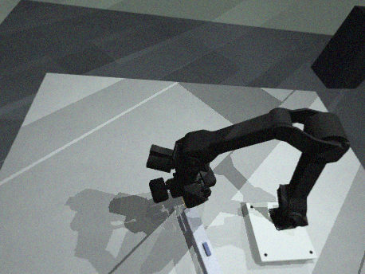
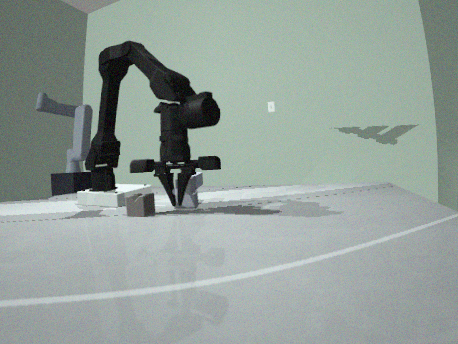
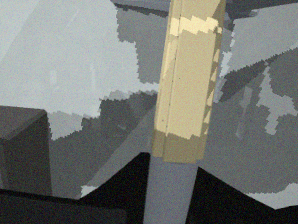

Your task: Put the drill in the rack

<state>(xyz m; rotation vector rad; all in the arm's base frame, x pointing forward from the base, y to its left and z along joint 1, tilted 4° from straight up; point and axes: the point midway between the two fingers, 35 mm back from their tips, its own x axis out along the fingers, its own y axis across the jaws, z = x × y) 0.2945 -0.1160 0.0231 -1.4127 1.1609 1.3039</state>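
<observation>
The drill is 1 cm behind my gripper tip, 5 cm to the left of it and 4 cm above it. The rest, counted from my gripper tip: blue key (3 cm behind, 17 cm to the left, 4 cm above); then housing (3 cm behind, 15 cm to the left, 3 cm above); then rack (7 cm behind, 3 cm to the right, 1 cm above).
</observation>
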